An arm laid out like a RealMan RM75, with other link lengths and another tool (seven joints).
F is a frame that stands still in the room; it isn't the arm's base.
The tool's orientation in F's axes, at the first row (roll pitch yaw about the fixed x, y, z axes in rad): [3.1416, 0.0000, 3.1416]
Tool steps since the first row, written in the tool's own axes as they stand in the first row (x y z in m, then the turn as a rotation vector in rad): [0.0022, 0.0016, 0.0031, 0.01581, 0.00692, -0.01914]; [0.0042, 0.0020, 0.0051, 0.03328, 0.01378, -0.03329]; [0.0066, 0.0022, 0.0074, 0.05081, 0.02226, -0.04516]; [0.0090, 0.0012, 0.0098, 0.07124, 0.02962, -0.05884]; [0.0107, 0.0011, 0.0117, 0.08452, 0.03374, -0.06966]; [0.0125, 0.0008, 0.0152, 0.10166, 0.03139, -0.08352]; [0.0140, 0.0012, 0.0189, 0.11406, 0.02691, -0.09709]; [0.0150, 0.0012, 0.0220, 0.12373, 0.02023, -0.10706]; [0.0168, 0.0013, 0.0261, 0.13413, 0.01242, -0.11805]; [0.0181, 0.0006, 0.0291, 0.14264, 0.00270, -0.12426]
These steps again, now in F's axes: [-0.0022, 0.0016, -0.0031, -0.01581, 0.00692, 0.01914]; [-0.0042, 0.0020, -0.0051, -0.03328, 0.01378, 0.03329]; [-0.0066, 0.0022, -0.0074, -0.05081, 0.02226, 0.04516]; [-0.0090, 0.0012, -0.0098, -0.07124, 0.02962, 0.05884]; [-0.0107, 0.0011, -0.0117, -0.08452, 0.03374, 0.06966]; [-0.0125, 0.0008, -0.0152, -0.10166, 0.03139, 0.08352]; [-0.0140, 0.0012, -0.0189, -0.11406, 0.02691, 0.09709]; [-0.0150, 0.0012, -0.0220, -0.12373, 0.02023, 0.10706]; [-0.0168, 0.0013, -0.0261, -0.13413, 0.01242, 0.11805]; [-0.0181, 0.0006, -0.0291, -0.14264, 0.00270, 0.12426]
